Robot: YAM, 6 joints.
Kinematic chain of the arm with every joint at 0, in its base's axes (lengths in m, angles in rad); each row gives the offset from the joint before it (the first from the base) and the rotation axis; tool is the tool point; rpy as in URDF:
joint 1: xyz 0 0 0.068 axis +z
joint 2: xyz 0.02 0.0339 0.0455 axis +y
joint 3: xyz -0.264 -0.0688 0 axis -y
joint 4: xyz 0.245 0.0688 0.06 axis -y
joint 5: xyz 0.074 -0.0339 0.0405 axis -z
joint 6: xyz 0.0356 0 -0.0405 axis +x
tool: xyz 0 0 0 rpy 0 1.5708 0
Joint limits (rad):
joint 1: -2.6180..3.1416
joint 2: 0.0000..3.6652
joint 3: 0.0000..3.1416
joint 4: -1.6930..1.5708
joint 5: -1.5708..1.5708
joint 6: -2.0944..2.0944
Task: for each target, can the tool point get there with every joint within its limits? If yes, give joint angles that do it. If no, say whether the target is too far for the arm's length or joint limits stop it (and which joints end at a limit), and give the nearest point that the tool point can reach.
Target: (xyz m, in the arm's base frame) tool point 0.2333 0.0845 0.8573
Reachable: no: too far | nearest point 0.1913 0.0693 0.7118 | short by 0.152 m
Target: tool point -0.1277 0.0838 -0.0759
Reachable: yes | joints 2.6829 2.5844 0.3162 0.8799 0.5492 0.9073
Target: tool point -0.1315 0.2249 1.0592
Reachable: no: too far | nearest point -0.0880 0.1504 0.7200 | short by 0.350 m
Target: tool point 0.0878 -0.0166 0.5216
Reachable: yes | joints -0.1412 0.8151 1.5518 -0.6730 0.1151 -1.4832
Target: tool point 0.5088 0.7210 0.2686
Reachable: no: too far | nearest point 0.3667 0.5196 0.2243 | short by 0.250 m
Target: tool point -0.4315 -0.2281 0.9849
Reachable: no: too far | nearest point -0.2745 -0.1566 0.6649 | short by 0.364 m
